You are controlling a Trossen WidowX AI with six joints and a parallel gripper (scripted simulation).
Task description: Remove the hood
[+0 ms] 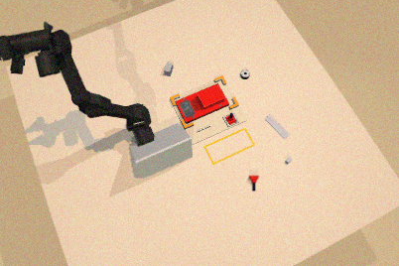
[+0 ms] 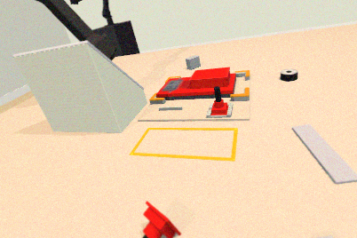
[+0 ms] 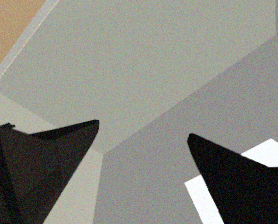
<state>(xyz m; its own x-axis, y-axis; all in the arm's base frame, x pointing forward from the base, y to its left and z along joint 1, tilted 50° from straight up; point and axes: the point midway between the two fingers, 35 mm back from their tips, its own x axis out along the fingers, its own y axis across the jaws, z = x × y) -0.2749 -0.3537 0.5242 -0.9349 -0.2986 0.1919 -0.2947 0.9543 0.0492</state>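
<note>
The red hood is 680 mm ahead of my gripper tip, 60 mm to the right of it and 630 mm below it. Round my gripper tip: small grey piece 870 mm ahead, 410 mm to the right, 660 mm below; then grey strip 890 mm ahead, 260 mm to the right, 670 mm below.
</note>
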